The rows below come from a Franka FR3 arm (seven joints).
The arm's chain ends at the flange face. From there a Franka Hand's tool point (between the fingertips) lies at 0.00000 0.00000 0.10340 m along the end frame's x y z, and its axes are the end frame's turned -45 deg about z.
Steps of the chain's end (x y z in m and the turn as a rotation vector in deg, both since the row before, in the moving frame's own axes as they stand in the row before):
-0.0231, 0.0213, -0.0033, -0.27, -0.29, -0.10
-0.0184, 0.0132, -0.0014, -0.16, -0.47, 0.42
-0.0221, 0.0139, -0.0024, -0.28, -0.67, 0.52
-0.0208, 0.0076, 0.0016, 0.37, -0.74, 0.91
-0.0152, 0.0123, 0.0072, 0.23, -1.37, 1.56
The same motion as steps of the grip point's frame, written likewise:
-0.0321, -0.0013, -0.0033, 0.01, -0.40, -0.10
-0.0231, -0.0041, -0.0014, 0.22, -0.45, 0.42
-0.0267, -0.0063, -0.0024, 0.28, -0.67, 0.52
-0.0205, -0.0108, 0.0016, 0.78, -0.26, 0.91
-0.0209, -0.0041, 0.0072, 1.13, -0.81, 1.56

